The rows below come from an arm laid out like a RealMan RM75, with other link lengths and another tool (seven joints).
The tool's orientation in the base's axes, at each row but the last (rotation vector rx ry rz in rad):
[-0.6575, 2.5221, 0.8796]
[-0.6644, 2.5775, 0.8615]
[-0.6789, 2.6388, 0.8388]
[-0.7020, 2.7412, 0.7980]
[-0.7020, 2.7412, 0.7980]
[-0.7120, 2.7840, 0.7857]
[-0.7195, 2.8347, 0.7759]
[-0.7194, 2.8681, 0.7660]
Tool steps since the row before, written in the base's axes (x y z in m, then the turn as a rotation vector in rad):
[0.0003, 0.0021, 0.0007, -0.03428, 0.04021, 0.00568]
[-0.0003, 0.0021, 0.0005, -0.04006, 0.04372, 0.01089]
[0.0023, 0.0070, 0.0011, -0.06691, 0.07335, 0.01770]
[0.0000, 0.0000, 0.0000, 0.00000, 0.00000, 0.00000]
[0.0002, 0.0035, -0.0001, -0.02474, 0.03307, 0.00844]
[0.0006, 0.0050, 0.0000, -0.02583, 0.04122, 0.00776]
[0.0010, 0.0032, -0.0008, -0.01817, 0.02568, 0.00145]
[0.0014, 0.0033, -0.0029, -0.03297, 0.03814, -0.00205]
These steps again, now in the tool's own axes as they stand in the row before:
[-0.0012, 0.0016, 0.0009, 0.01305, 0.04920, 0.01529]
[-0.0007, 0.0019, 0.0009, 0.01437, 0.05719, 0.01258]
[-0.0048, 0.0044, 0.0036, 0.02408, 0.09552, 0.02159]
[0.0000, 0.0000, 0.0000, 0.00000, 0.00000, 0.00000]
[-0.0015, 0.0025, 0.0020, 0.00601, 0.04059, 0.00967]
[-0.0025, 0.0034, 0.0027, 0.00388, 0.04691, 0.01452]
[-0.0020, 0.0016, 0.0023, 0.00502, 0.02868, 0.01199]
[-0.0020, 0.0006, 0.0041, 0.01360, 0.04348, 0.02169]

